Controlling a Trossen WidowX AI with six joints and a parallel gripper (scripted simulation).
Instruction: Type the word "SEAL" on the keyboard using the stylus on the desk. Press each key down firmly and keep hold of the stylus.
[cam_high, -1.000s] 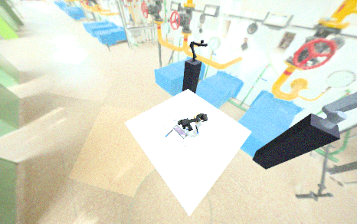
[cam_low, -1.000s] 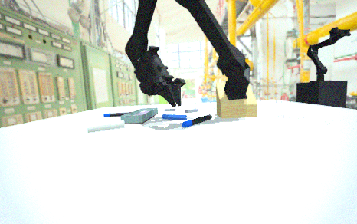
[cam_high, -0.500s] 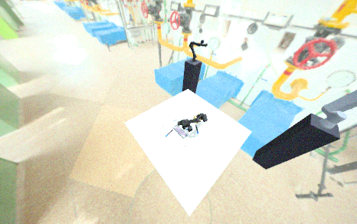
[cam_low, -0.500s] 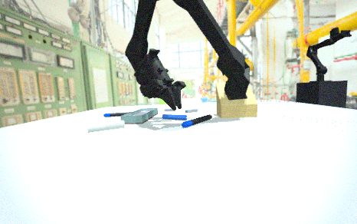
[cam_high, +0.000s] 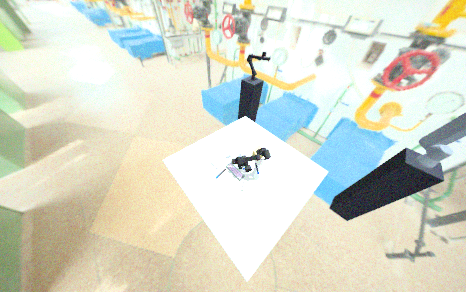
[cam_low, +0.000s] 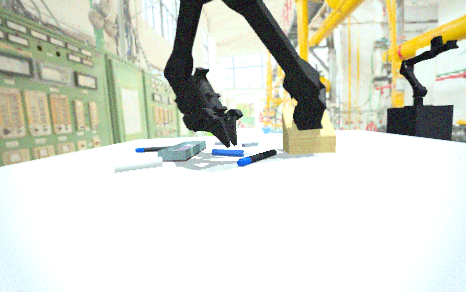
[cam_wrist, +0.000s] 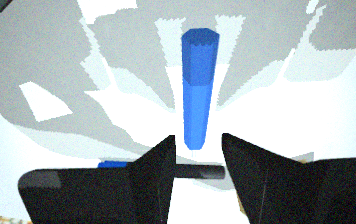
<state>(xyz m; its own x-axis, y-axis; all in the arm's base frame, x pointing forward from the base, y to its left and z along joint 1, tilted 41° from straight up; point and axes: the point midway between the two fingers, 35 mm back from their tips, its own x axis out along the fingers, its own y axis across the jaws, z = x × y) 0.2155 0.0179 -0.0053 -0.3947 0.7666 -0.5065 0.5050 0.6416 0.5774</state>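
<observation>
My gripper tip is now 10 mm past the blue stylus, 10 mm to the right of it and 20 mm above it. Round my gripper tip: S key (120 mm ahead, 70 mm to the right, 10 mm below); then white cylinder (200 mm ahead, 100 mm to the left, 20 mm below); then grey piece (60 mm behind, 180 mm to the right, 20 mm below).
</observation>
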